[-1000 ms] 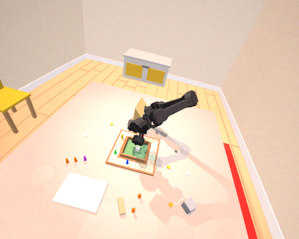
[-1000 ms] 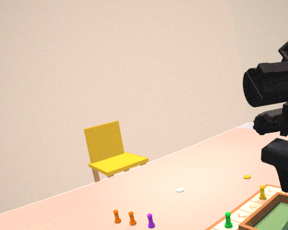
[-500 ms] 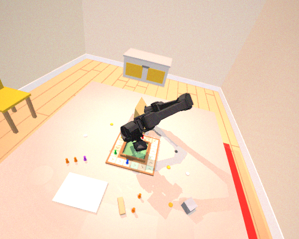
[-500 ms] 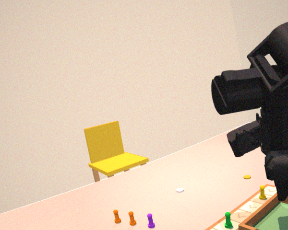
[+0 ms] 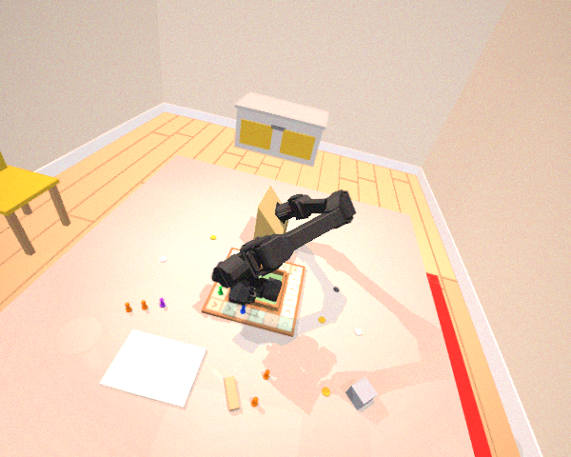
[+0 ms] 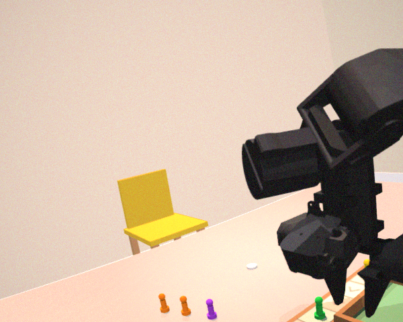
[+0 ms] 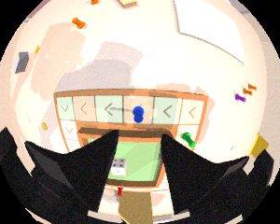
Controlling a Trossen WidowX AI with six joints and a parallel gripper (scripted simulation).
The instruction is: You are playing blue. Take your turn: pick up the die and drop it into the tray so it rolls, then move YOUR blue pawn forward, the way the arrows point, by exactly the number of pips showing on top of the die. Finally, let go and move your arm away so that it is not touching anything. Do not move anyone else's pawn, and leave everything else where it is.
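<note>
Now: the blue pawn 50 mm below my gripper tip. From my gripper tip the other things lie so: white die 100 mm behind, 50 mm to the left, 50 mm below; then green pawn 50 mm behind, 80 mm to the right, 50 mm below; then green sunken tray 110 mm behind, 40 mm to the left, 70 mm below.
</note>
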